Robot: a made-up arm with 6 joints.
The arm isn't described. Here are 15 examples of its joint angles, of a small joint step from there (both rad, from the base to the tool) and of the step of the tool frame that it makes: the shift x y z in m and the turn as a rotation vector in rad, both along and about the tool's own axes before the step.
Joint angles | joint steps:
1: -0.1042 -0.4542 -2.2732 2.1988 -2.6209 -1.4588 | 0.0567 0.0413 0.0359 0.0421 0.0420 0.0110
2: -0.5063 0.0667 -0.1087 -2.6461 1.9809 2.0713 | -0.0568 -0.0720 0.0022 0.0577 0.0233 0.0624
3: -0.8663 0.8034 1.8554 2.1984 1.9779 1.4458 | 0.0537 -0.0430 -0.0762 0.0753 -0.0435 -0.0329
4: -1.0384 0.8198 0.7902 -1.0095 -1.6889 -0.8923 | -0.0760 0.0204 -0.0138 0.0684 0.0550 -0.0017
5: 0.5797 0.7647 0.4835 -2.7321 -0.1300 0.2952 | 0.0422 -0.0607 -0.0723 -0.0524 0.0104 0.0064
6: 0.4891 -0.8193 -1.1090 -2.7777 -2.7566 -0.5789 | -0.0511 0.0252 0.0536 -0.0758 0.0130 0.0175
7: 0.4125 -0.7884 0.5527 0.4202 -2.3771 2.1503 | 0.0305 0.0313 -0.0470 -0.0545 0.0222 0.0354
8: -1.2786 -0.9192 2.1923 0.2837 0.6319 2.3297 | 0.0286 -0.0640 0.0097 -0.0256 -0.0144 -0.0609
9: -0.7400 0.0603 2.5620 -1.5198 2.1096 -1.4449 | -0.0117 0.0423 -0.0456 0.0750 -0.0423 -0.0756
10: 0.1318 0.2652 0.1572 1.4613 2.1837 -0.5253 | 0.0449 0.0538 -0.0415 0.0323 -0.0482 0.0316
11: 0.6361 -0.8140 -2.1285 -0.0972 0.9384 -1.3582 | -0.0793 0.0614 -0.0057 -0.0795 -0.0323 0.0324
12: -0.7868 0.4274 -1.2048 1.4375 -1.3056 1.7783 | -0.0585 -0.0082 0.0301 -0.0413 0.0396 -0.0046
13: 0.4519 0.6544 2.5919 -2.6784 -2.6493 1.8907 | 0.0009 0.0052 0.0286 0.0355 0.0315 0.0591
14: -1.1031 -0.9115 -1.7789 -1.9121 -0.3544 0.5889 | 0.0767 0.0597 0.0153 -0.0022 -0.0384 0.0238
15: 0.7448 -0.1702 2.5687 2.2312 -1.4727 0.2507 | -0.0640 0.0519 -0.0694 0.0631 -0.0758 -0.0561
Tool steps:
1: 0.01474 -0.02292 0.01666 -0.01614 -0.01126 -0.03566
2: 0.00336 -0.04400 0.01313 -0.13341 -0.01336 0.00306
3: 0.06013 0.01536 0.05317 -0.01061 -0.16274 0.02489
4: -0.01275 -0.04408 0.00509 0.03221 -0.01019 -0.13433
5: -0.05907 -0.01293 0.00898 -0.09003 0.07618 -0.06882
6: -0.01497 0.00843 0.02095 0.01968 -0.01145 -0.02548
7: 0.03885 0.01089 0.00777 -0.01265 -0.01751 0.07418
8: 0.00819 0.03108 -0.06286 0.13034 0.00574 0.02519
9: 0.02003 0.04665 -0.05282 0.11193 0.01244 0.11235
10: -0.02804 -0.03812 0.00349 -0.07125 0.04256 0.03096
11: -0.02894 -0.04061 0.03642 -0.04181 0.02132 0.11095
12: -0.01476 0.00362 0.00004 0.00460 -0.00106 -0.01465
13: -0.00183 -0.02031 0.00008 -0.09238 0.03241 0.03216
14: -0.00613 0.00580 0.03748 -0.06486 -0.00402 -0.04136
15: 0.04074 -0.00093 0.00751 0.04063 0.02746 -0.00392
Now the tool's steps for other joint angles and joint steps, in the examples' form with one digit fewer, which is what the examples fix.
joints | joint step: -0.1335 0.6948 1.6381 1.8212 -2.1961 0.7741 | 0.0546 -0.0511 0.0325 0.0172 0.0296 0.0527
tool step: -0.0503 -0.0328 0.0068 -0.0505 0.0612 -0.0955
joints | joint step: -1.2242 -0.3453 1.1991 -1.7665 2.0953 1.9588 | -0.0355 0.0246 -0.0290 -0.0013 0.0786 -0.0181
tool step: -0.0067 0.0193 0.0232 0.0113 0.0420 0.0657
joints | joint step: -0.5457 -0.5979 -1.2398 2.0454 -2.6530 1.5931 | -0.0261 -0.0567 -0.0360 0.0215 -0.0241 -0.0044
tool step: 0.0007 -0.0147 0.0075 0.0075 -0.0297 -0.0288
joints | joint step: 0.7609 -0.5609 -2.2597 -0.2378 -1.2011 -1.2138 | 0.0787 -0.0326 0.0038 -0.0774 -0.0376 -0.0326
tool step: -0.0702 -0.0505 -0.0853 -0.0328 0.1336 -0.0073
